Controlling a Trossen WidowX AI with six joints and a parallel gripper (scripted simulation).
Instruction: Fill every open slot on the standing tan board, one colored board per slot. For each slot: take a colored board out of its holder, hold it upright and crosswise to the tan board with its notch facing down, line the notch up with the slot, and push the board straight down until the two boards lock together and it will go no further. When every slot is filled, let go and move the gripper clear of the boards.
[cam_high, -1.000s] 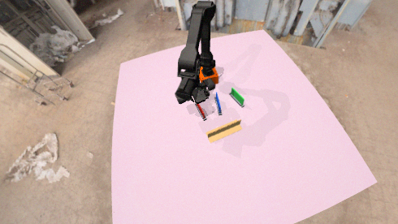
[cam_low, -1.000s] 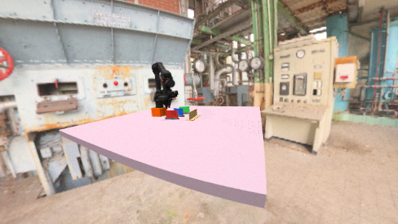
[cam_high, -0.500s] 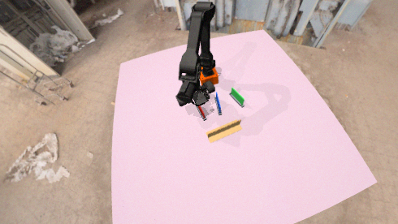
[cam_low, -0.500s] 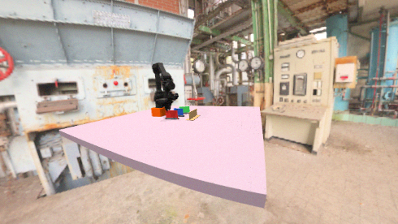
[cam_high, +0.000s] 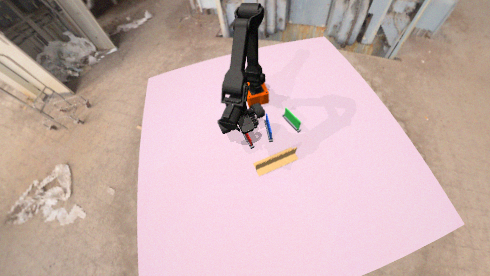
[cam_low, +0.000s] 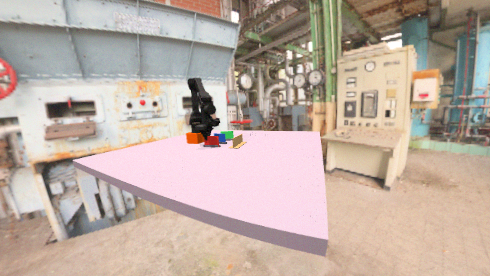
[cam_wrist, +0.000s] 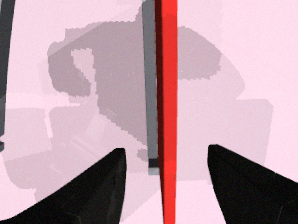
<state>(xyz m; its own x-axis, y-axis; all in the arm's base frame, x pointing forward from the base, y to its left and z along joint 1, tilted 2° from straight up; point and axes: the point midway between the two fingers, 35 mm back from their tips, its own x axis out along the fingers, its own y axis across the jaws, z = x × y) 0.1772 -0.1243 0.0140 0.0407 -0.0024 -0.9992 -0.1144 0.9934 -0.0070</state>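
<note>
My gripper tip is now 2 cm short of the red board and 2 cm above it. Also, from my gripper tip: blue board: 11 cm to the left, 3 cm ahead, 2 cm below; then tan board: 17 cm ahead, 8 cm to the left, 2 cm below; then green board: 22 cm to the left, 3 cm ahead, 2 cm below.
</note>
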